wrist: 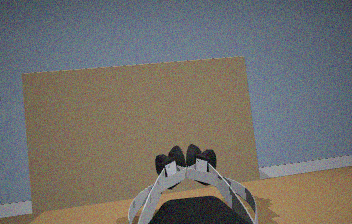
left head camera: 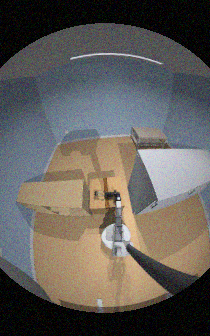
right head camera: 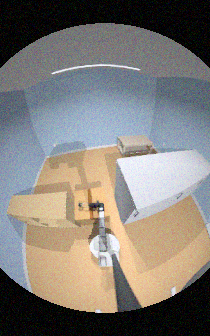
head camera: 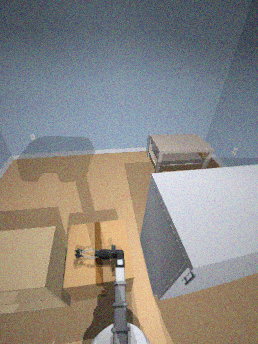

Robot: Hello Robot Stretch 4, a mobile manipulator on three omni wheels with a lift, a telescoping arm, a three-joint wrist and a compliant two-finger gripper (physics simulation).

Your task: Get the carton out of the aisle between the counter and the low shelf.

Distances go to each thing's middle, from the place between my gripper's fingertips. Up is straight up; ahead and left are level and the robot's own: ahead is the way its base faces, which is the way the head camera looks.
Labels:
Right now my hand is 60 mm short of the carton (head camera: 85,278), 150 mm to the left of it and 260 mm above it.

